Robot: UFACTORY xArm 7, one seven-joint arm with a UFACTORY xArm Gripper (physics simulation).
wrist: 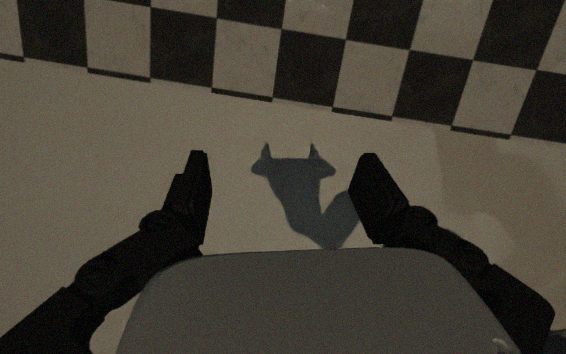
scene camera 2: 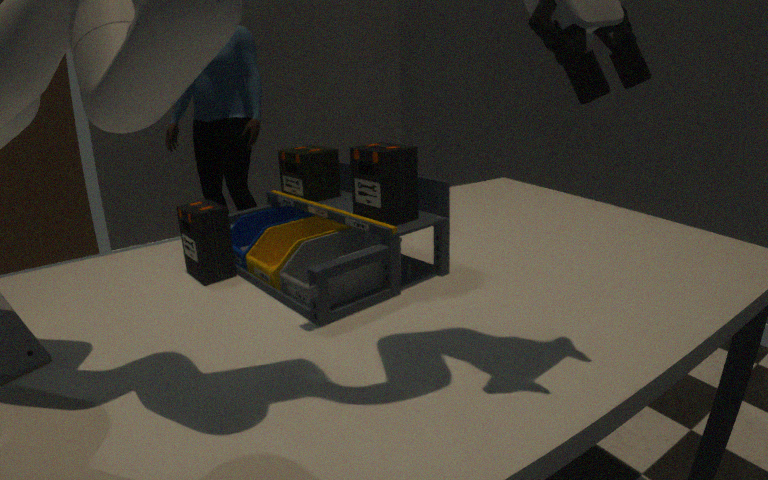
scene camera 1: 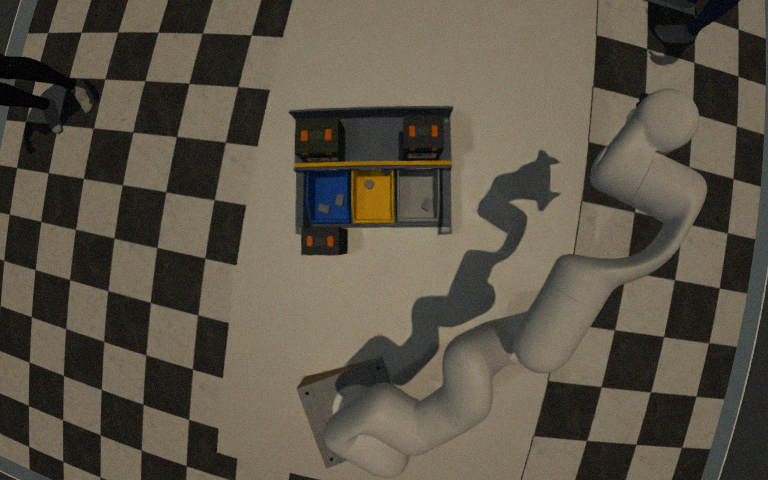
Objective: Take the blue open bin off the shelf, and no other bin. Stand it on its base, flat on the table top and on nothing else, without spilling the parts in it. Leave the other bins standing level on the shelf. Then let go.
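Frame: origin at the arm's base, x right, y up, z back, level; centimetres.
Seen in the pictures: gripper, fingertip midpoint: point(wrist: 284, 171) point(scene camera 2: 619, 90).
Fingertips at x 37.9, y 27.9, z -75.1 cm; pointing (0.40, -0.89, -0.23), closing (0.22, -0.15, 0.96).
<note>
A point is followed by its place in that frame.
The blue open bin point(scene camera 1: 327, 189) {x -23.4, y -3.6, z -53.2 cm} point(scene camera 2: 256, 222) {x -26.3, y 1.7, z -51.2 cm} stands at the left end of the shelf's front row in scene camera 1, with two small grey parts in it. The yellow bin point(scene camera 1: 373, 206) {x -10.3, y -3.7, z -52.2 cm} point(scene camera 2: 271, 251) {x -14.7, y -0.8, z -51.4 cm} stands beside it, and the grey bin point(scene camera 1: 416, 192) point(scene camera 2: 300, 286) stands at the right end. The grey shelf point(scene camera 1: 444, 198) {x 6.4, y 4.0, z -58.2 cm} point(scene camera 2: 351, 310) {x 8.2, y -3.8, z -57.7 cm} has a yellow rail across it. My gripper point(scene camera 2: 614, 93) {x 37.9, y 27.9, z -75.1 cm} point(wrist: 284, 171) {x 37.9, y 27.9, z -75.1 cm} is open and empty, high above the table and off to the right of the shelf. In scene camera 1 its fingers are mostly hidden under the arm.
A dark box point(scene camera 1: 323, 241) {x -17.9, y 8.6, z -40.4 cm} point(scene camera 2: 207, 243) {x -14.1, y 3.0, z -40.2 cm} stands on the table close in front of the blue bin. Two more dark boxes, one at the left point(scene camera 1: 318, 138) {x -24.0, y 15.3, z -62.0 cm} point(scene camera 2: 310, 172) {x -19.3, y 11.6, z -61.2 cm} and one at the right point(scene camera 1: 423, 134) {x -2.3, y 17.8, z -67.9 cm} point(scene camera 2: 385, 183) {x 2.5, y 12.9, z -66.5 cm}, stand on the shelf's rear deck. People stand beyond the table.
</note>
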